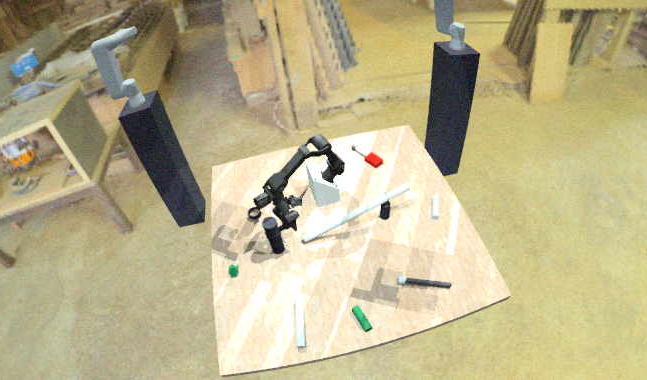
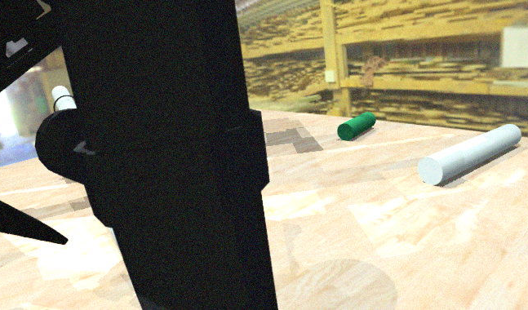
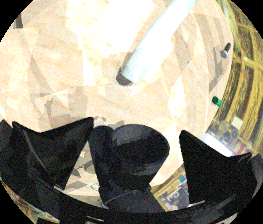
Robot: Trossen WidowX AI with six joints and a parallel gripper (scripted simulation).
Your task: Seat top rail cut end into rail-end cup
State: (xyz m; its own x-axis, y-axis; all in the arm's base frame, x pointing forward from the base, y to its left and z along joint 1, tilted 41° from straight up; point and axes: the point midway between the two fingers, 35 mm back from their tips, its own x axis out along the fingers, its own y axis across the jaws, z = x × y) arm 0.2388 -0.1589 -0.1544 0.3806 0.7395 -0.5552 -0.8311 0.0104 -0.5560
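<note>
The dark rail-end cup is 3 cm to the right of my gripper tip and 3 cm above it. Also, from my gripper tip: dark loop-cap post (45 cm to the left, 3 cm behind); then green cylinder (47 cm ahead, 20 cm to the left, 9 cm below).
</note>
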